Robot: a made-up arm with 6 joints.
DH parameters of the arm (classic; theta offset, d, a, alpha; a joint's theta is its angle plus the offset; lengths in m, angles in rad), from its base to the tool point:
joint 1: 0 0.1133 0 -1.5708
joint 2: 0.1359 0 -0.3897 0
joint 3: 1.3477 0 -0.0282 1.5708
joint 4: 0 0.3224 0 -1.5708
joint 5: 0 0 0.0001 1.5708
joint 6: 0 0.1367 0 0
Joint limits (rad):
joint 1: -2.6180..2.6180
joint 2: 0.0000..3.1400
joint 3: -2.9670..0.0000
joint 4: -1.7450..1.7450
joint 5: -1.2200..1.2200
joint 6: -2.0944..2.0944
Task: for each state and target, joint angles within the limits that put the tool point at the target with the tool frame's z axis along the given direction. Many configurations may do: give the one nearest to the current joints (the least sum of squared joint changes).
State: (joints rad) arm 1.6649 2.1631 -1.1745 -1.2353 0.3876 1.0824
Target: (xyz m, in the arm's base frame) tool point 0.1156 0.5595 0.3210 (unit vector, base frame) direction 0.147 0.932 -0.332
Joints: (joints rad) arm 1.3534 1.7985 -1.2738 -0.5292 -0.1141 1.0824
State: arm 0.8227 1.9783 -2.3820 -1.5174 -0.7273 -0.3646
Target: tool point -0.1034 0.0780 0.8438 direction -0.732 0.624 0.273
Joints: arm 1.1403 1.2063 -2.3521 -1.7381 -1.2193 -0.3646
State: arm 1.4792 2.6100 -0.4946 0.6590 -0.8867 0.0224
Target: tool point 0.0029 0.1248 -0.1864 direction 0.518 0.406 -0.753
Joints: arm 2.3458 3.1381 -0.2877 0.7712 -1.2181 0.0224
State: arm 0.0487 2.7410 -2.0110 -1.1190 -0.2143 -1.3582
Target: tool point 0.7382 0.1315 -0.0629 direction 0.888 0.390 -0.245
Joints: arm 0.1262 2.8117 -1.8992 -0.4890 -0.6256 -1.3582
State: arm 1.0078 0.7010 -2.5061 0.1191 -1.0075 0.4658
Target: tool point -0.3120 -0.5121 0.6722 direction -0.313 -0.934 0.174
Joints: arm 0.9599 0.6536 -2.6965 0.3756 -0.8652 0.4658
